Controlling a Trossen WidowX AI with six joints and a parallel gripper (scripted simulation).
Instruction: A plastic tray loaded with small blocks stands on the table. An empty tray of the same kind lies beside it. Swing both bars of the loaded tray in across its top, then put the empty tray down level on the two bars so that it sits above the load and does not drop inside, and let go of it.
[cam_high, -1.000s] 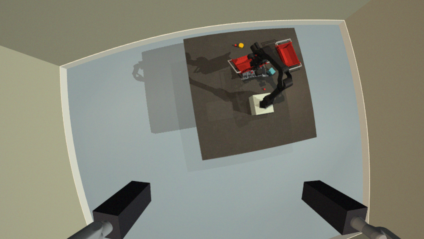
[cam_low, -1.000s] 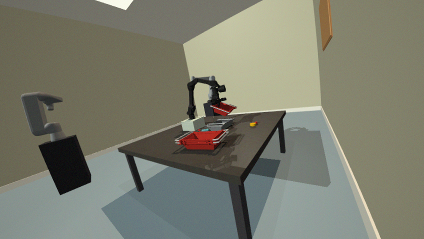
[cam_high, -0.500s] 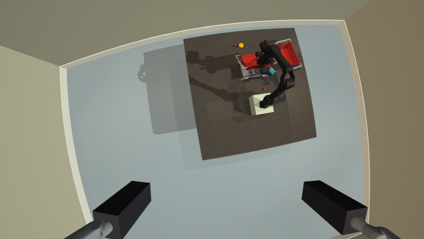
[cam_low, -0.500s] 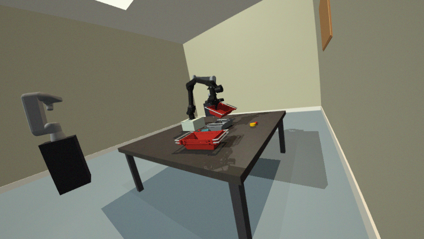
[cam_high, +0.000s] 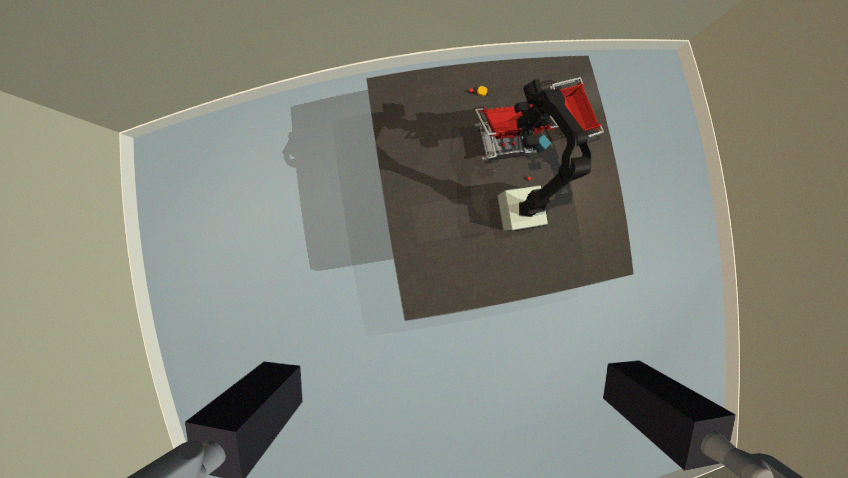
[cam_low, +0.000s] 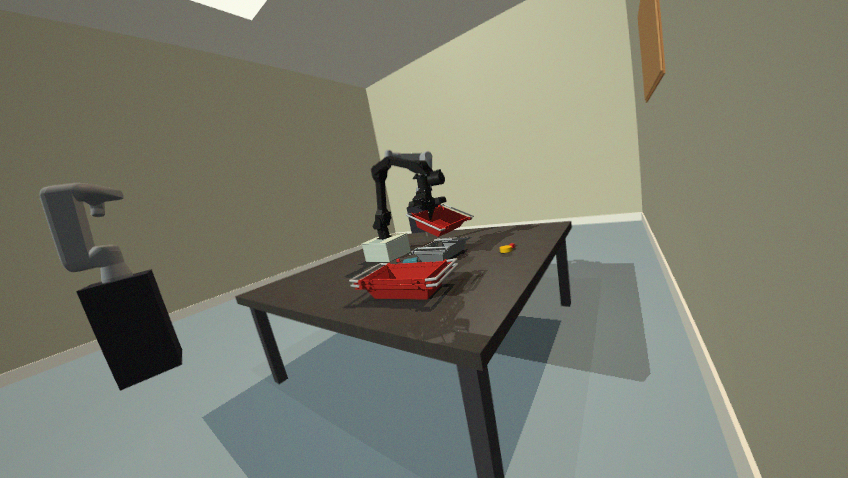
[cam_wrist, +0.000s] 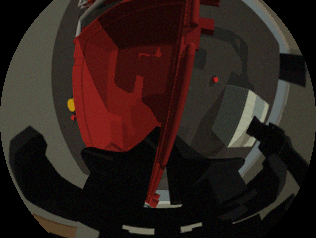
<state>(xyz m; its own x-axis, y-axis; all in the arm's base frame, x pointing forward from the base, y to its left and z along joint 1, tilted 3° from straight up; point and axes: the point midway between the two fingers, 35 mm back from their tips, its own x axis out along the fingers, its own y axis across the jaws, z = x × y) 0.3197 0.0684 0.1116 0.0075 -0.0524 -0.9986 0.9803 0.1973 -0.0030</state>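
The red tray lies 70 mm ahead of my gripper tip and 10 mm to the left of it. The rest, counted from my gripper tip: yellow piece: 320 mm ahead, 120 mm to the left, 170 mm below; then teal cube: 40 mm ahead, 200 mm to the right, 160 mm below.
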